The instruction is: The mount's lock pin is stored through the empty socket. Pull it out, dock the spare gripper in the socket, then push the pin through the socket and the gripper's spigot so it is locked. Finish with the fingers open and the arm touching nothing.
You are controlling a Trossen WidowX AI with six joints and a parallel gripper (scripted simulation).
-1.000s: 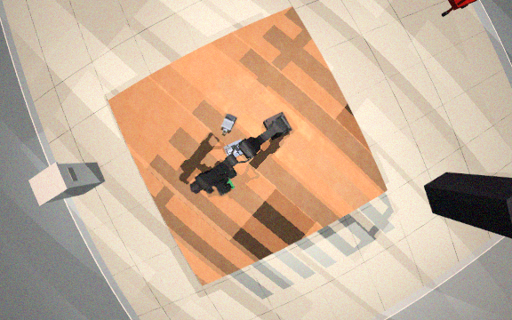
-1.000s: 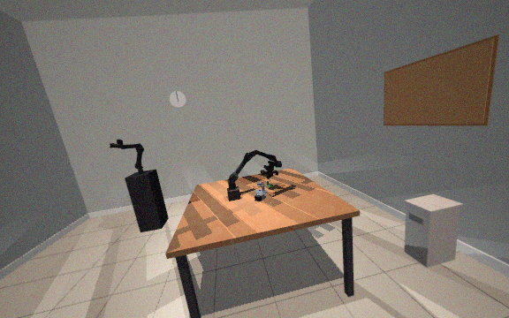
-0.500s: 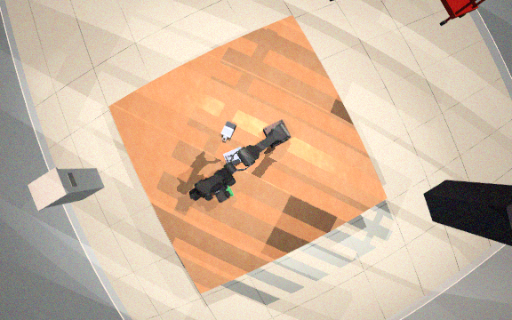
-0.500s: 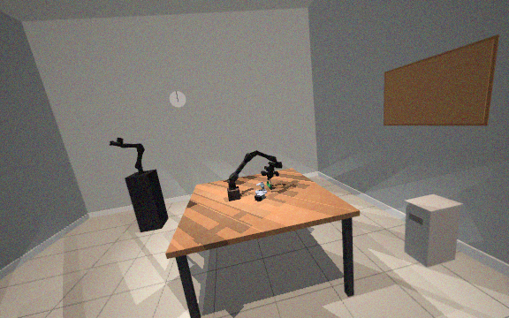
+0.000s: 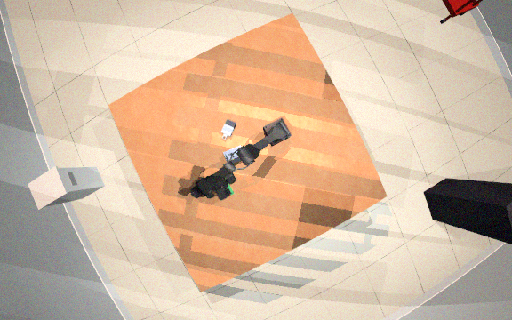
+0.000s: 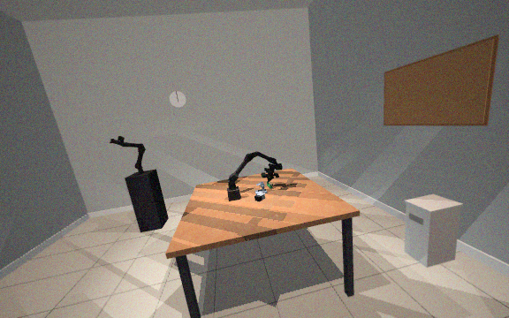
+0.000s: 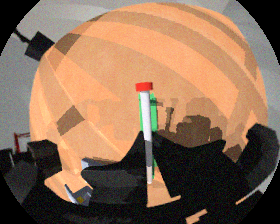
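The green part lies 1 cm to the right of my gripper tip and 3 cm below it. Round my gripper tip: grey mount (10 cm behind, 14 cm to the right); then spare gripper (13 cm behind, 28 cm to the right, 3 cm below).
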